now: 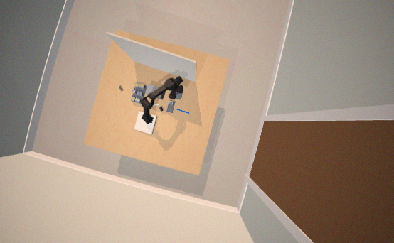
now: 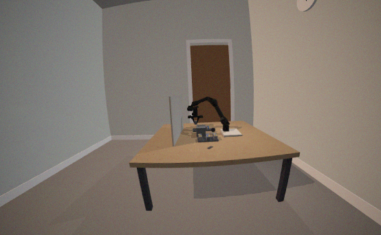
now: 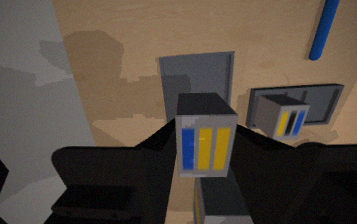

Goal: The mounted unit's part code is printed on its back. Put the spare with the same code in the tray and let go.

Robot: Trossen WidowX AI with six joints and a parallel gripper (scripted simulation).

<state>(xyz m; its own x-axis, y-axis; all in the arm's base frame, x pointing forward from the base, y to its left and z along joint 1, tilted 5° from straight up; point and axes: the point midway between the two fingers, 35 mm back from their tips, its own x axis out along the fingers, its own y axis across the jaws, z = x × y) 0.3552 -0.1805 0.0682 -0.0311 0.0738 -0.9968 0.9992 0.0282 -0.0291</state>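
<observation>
The grey tray is 1 cm behind my gripper tip, 1 cm to the left of it and 9 cm below it. The rest, counted from my gripper tip: blue rod: 16 cm behind, 12 cm to the right, 8 cm below; then mounted unit: 7 cm behind, 21 cm to the left, 4 cm below; then flat grey holder plate: 15 cm behind, 2 cm to the left, 8 cm below.
</observation>
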